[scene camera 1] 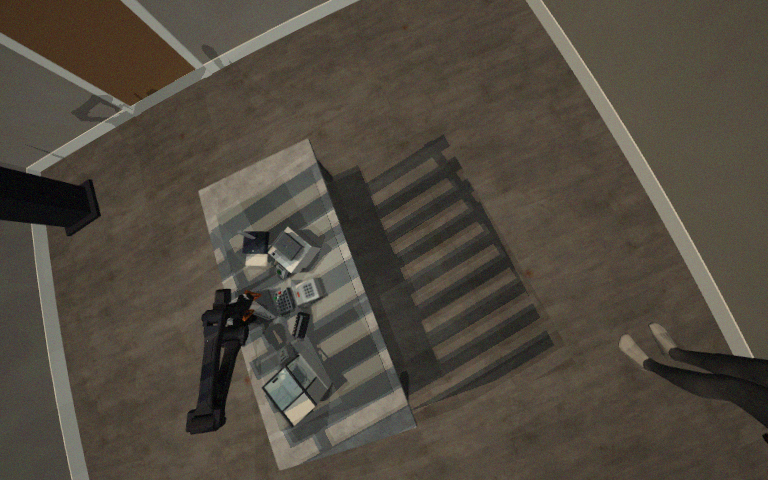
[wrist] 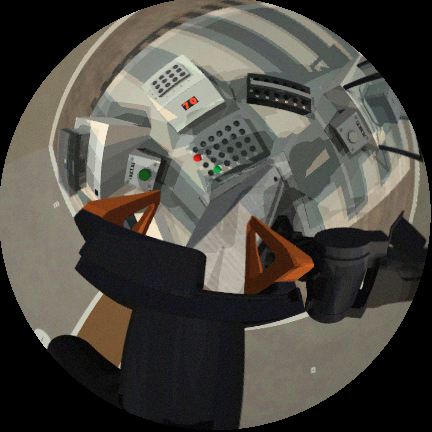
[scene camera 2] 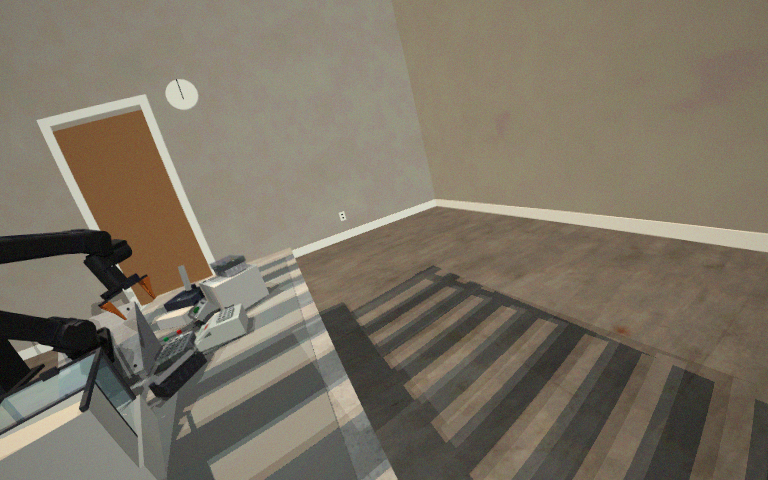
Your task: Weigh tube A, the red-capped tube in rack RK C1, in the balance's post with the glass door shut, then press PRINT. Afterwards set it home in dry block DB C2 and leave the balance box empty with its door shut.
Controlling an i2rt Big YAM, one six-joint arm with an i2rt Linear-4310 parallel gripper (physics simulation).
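Places are measured from the arm's base along level axes (x ahead, y left, z up), in millimetres.
Pixels of known places: gripper, fingertip midpoint: (scene camera 1: 257,302) (wrist: 205,207) (scene camera 2: 140,308).
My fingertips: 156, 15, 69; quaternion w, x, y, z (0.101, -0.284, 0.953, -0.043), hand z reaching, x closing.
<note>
Behind a point stands the place of what it marks, as x, y, z.
Tube A's red cap (wrist: 197,158) @(214, 23, -52) (scene camera 2: 178,331) @(216, 21, -53) shows at the near left corner of the grey many-holed rack (wrist: 257,142) @(172, -82, -76), beside a green cap (wrist: 217,170) @(174, 8, -52). My gripper (scene camera 1: 256,305) @(156, 15, 69) (scene camera 2: 139,307) @(156, 15, 69) (wrist: 205,207) @(156, 15, 69) is open and empty, high above the table near the slanted grey panel, apart from the tubes. The white dry block (wrist: 207,97) @(298, -66, -63) (scene camera 1: 307,290) @(380, -41, -36) (scene camera 2: 223,325) @(372, -97, -52) with a red "70" display stands beyond the rack. The glass-topped balance (scene camera 1: 299,409) @(162, -540, 97) (wrist: 380,100) stands at the other side; its door state is unclear. The PRINT box (wrist: 351,134) @(96, -278, -38) is beside it.
A black two-row rack (wrist: 278,93) @(232, -184, -72) (scene camera 1: 301,325) @(246, -196, -73) lies between rack and balance. A slanted grey panel (wrist: 225,220) @(118, 24, 29) (scene camera 2: 133,339) @(105, -11, -7) stands below the gripper. A green-button box (wrist: 144,170) @(272, 119, -37) and a white machine (scene camera 1: 291,249) @(449, 171, 84) (scene camera 2: 237,285) @(438, 107, -7) stand left in the wrist view. A person's legs (scene camera 1: 690,379) show on the floor.
</note>
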